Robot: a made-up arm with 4 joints.
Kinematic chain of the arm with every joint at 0, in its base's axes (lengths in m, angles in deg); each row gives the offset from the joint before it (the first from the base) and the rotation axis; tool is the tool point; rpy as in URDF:
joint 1: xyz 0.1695 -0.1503 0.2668 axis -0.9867 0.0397 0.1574
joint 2: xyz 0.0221 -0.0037 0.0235 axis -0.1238 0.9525 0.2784
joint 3: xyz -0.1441 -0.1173 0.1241 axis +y
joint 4: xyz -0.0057 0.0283 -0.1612 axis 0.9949 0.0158 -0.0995
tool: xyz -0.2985 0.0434 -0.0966 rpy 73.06 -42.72 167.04
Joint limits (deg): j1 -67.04..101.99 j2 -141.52..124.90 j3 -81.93..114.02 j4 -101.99..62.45
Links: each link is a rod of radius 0.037 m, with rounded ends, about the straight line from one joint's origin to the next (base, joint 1, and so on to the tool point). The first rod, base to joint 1, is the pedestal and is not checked.
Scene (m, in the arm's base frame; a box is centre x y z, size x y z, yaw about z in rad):
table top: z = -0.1
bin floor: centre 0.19 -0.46 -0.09 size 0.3 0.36 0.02 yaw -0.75
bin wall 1: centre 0.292 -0.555 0 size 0.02 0.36 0.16 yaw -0.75
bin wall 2: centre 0.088 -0.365 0 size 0.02 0.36 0.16 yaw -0.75
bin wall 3: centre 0.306 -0.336 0 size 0.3 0.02 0.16 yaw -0.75
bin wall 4: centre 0.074 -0.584 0 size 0.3 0.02 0.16 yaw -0.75
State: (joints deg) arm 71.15 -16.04 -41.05 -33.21
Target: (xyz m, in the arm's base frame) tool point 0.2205 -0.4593 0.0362
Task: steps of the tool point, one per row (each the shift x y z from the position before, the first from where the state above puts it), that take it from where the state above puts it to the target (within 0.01 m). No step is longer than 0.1 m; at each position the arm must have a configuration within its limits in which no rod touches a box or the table.
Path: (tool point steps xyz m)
1: 0.0282 -0.0148 -0.0814
2: 0.0392 0.0056 -0.0824
3: 0.0500 0.0265 -0.0761

